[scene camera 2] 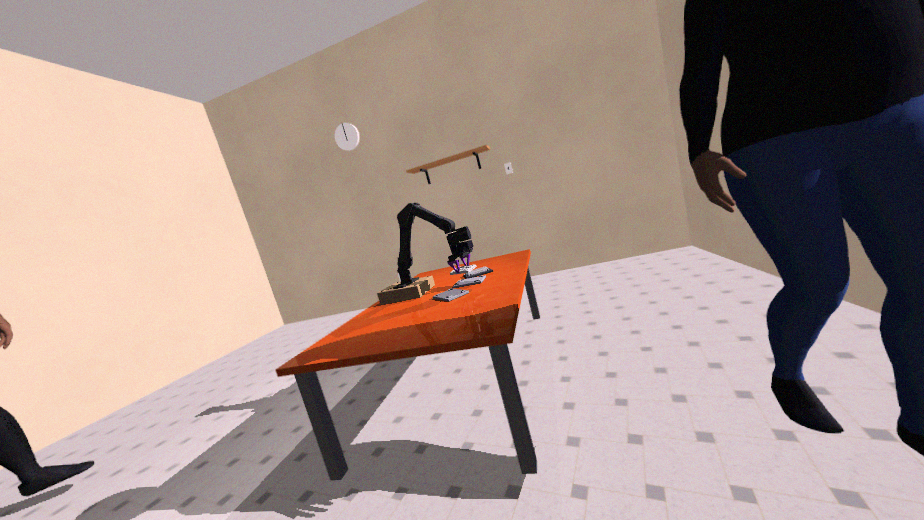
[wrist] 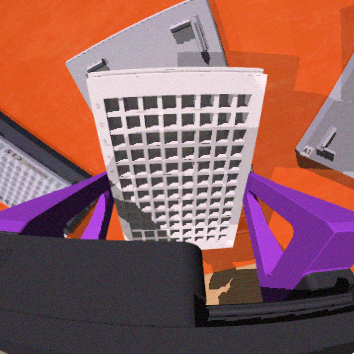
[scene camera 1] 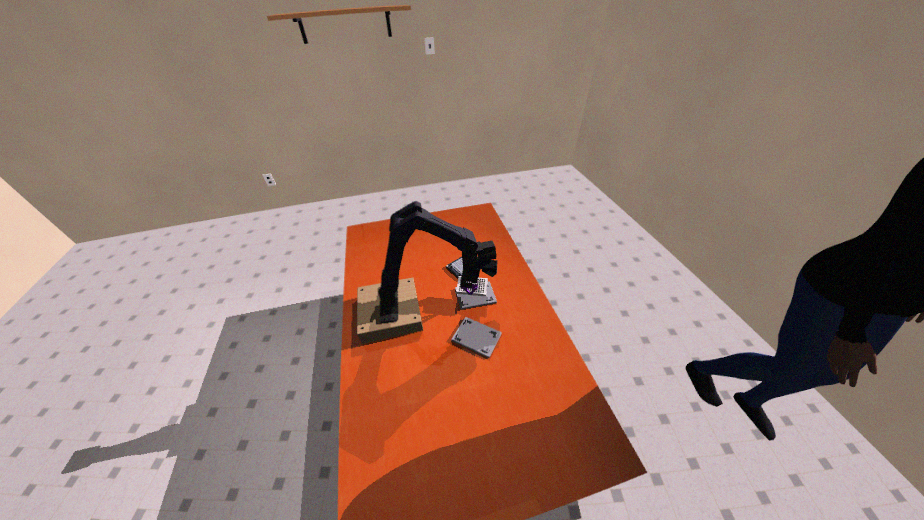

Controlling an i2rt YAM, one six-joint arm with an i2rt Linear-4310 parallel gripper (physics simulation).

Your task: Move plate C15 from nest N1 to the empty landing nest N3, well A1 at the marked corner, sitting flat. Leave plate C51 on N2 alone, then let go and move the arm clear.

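My gripper (scene camera 1: 470, 288) (scene camera 2: 461, 263) (wrist: 178, 177) is shut on white plate C15 (scene camera 1: 481, 284) (scene camera 2: 462, 269) (wrist: 172, 162), one purple finger on each long side. The plate hangs above and partly over the middle grey nest (scene camera 1: 481, 299) (scene camera 2: 470, 281) (wrist: 145, 40), turned relative to it in the wrist view. Another grey nest (scene camera 1: 477, 337) (scene camera 2: 451, 294) (wrist: 332, 125) stands nearer scene camera 1, without a plate; its A1 label shows in the wrist view. Plate C51 (scene camera 1: 456, 266) (wrist: 30, 172) sits in a dark nest on the other side, partly hidden by the arm. Nest numbers are not readable.
The arm stands on a wooden base block (scene camera 1: 389, 323) (scene camera 2: 407, 292) on the orange table (scene camera 1: 420, 400) (scene camera 2: 387, 329). A person in black and blue (scene camera 1: 808, 323) (scene camera 2: 808, 161) is on the floor to the right. Part of another person (scene camera 2: 19, 452) shows at the left of scene camera 2.
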